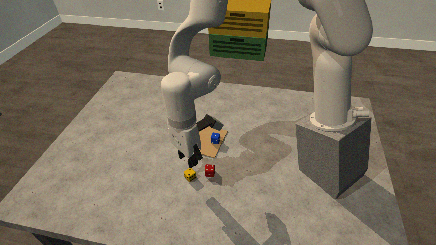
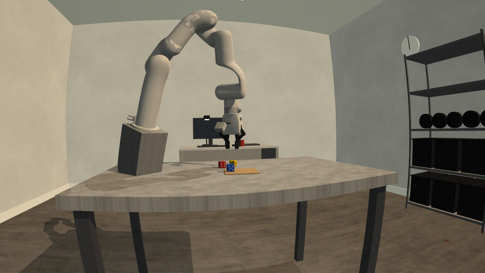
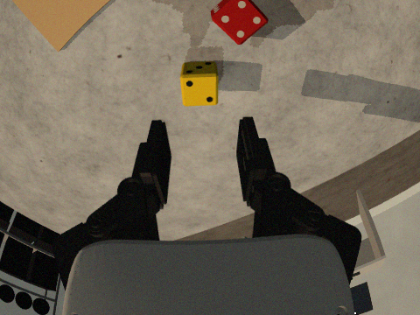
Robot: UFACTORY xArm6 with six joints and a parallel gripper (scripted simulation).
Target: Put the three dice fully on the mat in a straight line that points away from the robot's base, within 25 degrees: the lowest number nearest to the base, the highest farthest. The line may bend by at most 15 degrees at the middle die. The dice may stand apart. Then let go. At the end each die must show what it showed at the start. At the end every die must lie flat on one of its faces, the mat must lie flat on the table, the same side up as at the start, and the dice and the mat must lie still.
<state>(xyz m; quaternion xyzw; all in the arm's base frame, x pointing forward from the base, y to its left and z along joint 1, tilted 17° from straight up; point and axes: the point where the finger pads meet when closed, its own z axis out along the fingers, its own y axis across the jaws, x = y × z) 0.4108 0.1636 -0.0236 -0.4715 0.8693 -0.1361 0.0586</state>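
My gripper is now 90 mm above the yellow die. Round my hand: red die (60 mm behind, 30 mm to the right, 90 mm below); blue die (40 mm behind, 170 mm to the right, 90 mm below); mat (10 mm ahead, 170 mm to the right, 100 mm below).
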